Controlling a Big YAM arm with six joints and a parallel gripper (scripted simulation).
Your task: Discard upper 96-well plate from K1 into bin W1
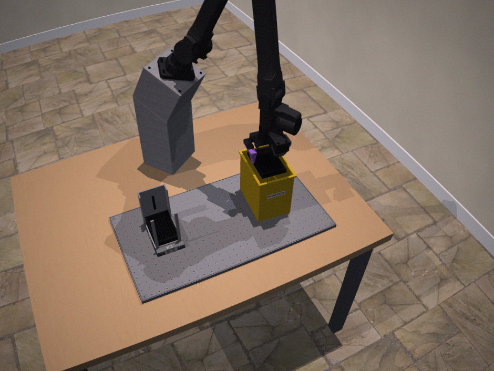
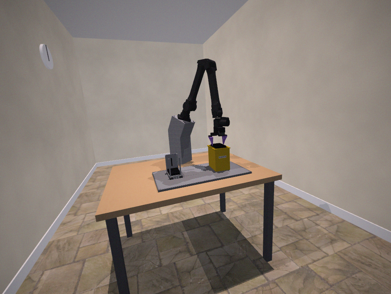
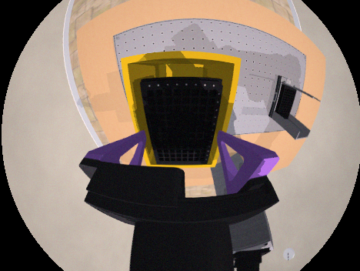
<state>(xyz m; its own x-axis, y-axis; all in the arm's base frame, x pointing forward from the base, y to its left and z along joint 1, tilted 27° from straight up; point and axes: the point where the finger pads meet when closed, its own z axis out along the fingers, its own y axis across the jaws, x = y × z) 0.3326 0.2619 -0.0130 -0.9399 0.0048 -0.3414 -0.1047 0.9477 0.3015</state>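
My hand is 11 cm above the yellow plastics bin W1.
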